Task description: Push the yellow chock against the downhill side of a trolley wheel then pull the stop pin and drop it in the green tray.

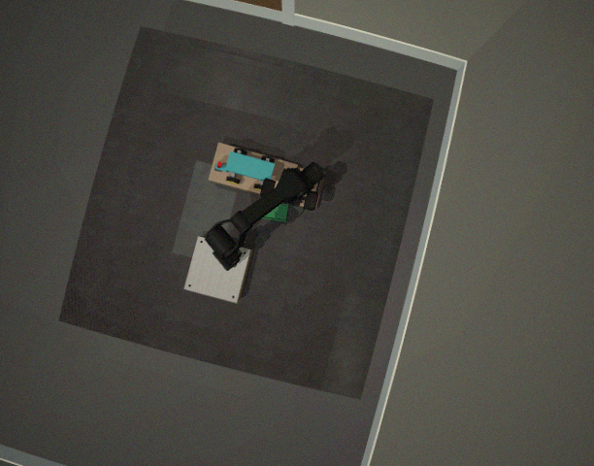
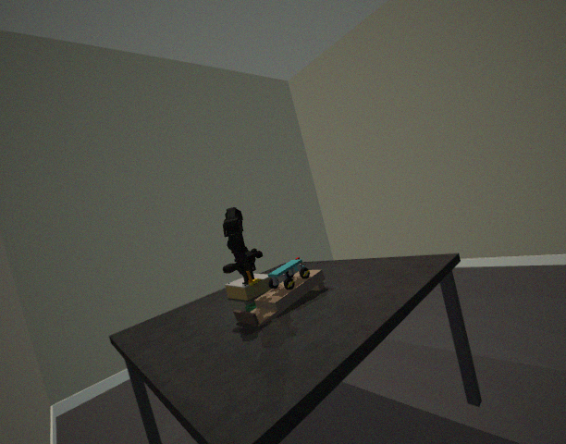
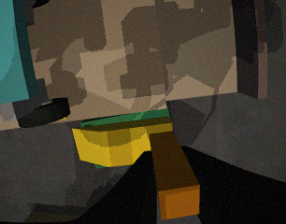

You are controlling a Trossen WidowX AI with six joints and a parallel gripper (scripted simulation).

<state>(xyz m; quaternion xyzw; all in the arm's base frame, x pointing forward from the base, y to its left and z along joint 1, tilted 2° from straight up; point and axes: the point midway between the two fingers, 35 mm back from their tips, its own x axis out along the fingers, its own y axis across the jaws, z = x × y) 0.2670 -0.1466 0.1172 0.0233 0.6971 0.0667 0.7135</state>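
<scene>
Right now my gripper tip is 270 mm to the right of the red-headed stop pin, 40 mm short of it and 20 mm above it. From my gripper tip the other things lie so: teal trolley: 170 mm to the left, 60 mm ahead, 40 mm below; raised end wall: 120 mm below, 100 mm to the right, 80 mm ahead; yellow chock: 20 mm to the left, 10 mm below.
</scene>
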